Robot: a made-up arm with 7 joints.
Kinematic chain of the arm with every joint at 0, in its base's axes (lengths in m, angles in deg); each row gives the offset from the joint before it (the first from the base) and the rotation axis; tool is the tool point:
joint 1: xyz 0 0 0 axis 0 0.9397 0.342
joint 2: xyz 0 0 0 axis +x
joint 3: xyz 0 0 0 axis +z
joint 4: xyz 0.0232 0 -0.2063 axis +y
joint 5: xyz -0.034 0 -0.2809 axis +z
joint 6: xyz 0 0 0 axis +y
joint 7: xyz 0 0 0 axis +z
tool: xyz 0 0 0
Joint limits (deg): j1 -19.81..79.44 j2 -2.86..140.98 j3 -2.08..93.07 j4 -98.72..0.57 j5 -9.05..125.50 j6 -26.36..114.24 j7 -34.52..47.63
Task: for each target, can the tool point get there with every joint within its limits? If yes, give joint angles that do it. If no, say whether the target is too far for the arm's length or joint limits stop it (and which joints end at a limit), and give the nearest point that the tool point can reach.
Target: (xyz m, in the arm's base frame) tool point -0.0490 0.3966 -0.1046
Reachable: yes | joints 37.52 34.10 69.31 -79.48 86.96 101.27 23.97
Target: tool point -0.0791 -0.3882 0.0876
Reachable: no: joint limits stop it (at a limit: joint 1, joint 2, joint 4) | nearest point -0.1245 -0.1060 0.3253 | short by 0.372 m
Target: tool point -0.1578 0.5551 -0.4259
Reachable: no: too far | nearest point -0.1079 0.3797 -0.2913 | short by 0.227 m
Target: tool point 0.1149 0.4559 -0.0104
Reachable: yes | joints -12.10 62.21 67.75 -46.84 89.69 88.74 28.87
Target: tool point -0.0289 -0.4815 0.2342
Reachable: no: too far | nearest point -0.0273 -0.1132 0.3450 | short by 0.385 m
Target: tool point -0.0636 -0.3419 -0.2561
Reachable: no: joint limits stop it (at a limit: joint 2, joint 4) | nearest point -0.2027 -0.0546 -0.4395 | short by 0.368 m
